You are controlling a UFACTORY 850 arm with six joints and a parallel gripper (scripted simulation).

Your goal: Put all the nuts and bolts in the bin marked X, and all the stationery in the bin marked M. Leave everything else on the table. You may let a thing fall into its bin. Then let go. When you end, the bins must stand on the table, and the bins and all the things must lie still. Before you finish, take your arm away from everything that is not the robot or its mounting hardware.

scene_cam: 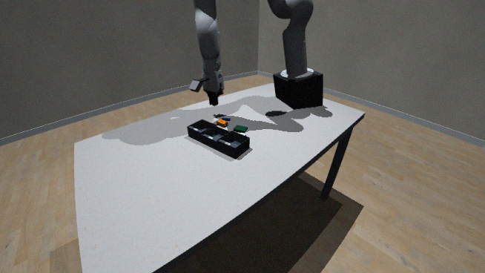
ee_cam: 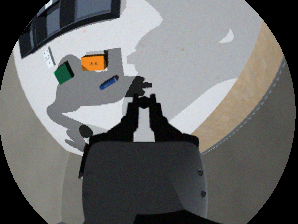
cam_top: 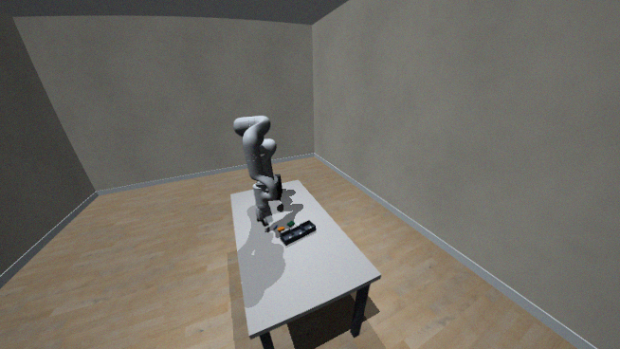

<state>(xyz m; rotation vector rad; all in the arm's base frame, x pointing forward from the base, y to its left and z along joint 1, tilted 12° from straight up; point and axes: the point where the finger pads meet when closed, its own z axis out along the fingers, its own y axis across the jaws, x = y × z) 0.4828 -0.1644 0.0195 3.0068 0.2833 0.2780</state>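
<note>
Now: hand 190 mm to the right of the green block, 80 mm above it and 10 mm short of it. The rest, counted from my hand: blue piece 80 mm below, 70 mm to the left, 10 mm behind; then dark piece 20 mm below; then orange block 110 mm to the left, 70 mm below, 30 mm ahead.
</note>
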